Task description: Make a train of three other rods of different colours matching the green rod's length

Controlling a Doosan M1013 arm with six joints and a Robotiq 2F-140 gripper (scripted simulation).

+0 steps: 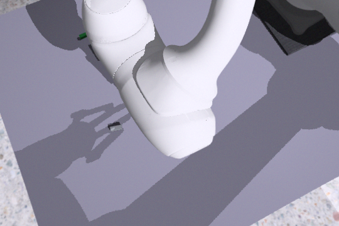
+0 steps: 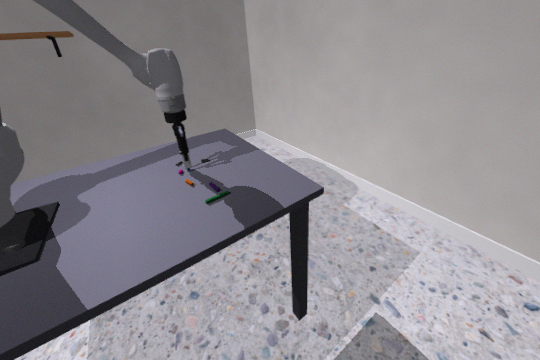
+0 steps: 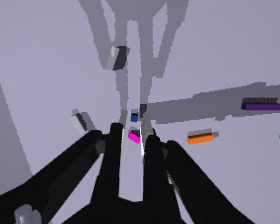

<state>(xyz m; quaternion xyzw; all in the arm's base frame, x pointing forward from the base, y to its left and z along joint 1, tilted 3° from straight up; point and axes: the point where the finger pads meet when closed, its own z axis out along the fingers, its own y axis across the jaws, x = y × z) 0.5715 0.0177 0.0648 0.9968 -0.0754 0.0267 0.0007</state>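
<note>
Now: the blue rod 50 mm below my hand. From my hand the other things lie so: magenta rod 30 mm behind, 50 mm below; then orange rod 30 mm behind, 110 mm to the right, 50 mm below; then purple rod 20 mm ahead, 200 mm to the right, 50 mm below.
</note>
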